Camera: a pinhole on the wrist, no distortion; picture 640 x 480 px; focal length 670.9 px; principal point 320.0 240.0 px. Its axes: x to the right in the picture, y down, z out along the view. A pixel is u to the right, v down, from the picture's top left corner.
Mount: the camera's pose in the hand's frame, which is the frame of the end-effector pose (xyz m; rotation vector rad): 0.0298 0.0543 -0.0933 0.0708 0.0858 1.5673
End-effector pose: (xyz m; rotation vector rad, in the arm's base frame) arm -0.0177 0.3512 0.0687 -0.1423 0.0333 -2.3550
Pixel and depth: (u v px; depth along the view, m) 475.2 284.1 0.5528
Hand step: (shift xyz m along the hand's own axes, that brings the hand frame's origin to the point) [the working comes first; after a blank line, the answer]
In the camera's frame: 0.1279 0.0363 0.5528

0.0489 0.1875 0.4591
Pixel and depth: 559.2 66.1 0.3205
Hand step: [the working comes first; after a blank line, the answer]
In the camera's frame: 0.1143 -0.0831 0.3205

0.1446 0.1714 0.2162
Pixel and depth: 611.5 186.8 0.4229
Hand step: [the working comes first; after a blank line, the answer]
In the camera's frame: 0.1837 -0.0335 0.4229

0.1056 0.2419 0.3224
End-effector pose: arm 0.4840 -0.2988 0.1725 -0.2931 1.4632 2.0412
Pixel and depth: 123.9 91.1 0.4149
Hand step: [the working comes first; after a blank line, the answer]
In the camera's frame: -0.1213 -0.0921 0.4149

0.1625 -0.0633 0.3115
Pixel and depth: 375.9 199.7 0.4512
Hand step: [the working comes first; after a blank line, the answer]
In the camera's frame: 0.0376 -0.0271 0.4512

0.1018 0.0961 0.3526
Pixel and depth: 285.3 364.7 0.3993
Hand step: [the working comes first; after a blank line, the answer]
In the camera's frame: -0.0207 0.0742 0.3993

-0.0043 0.0376 0.3116
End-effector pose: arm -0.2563 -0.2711 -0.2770 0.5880 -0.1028 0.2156
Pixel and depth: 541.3 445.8 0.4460
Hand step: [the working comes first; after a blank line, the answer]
In the camera's frame: 0.1471 0.1368 0.4460

-0.0617 0.2060 0.3627
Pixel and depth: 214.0 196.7 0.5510
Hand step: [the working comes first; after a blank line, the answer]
In the camera's frame: -0.0871 -0.0356 0.5510

0.1199 -0.0276 0.4522
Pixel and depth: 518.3 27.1 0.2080
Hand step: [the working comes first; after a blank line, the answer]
In the camera's frame: 0.0615 -0.0660 0.2080

0.1163 0.1176 0.1065
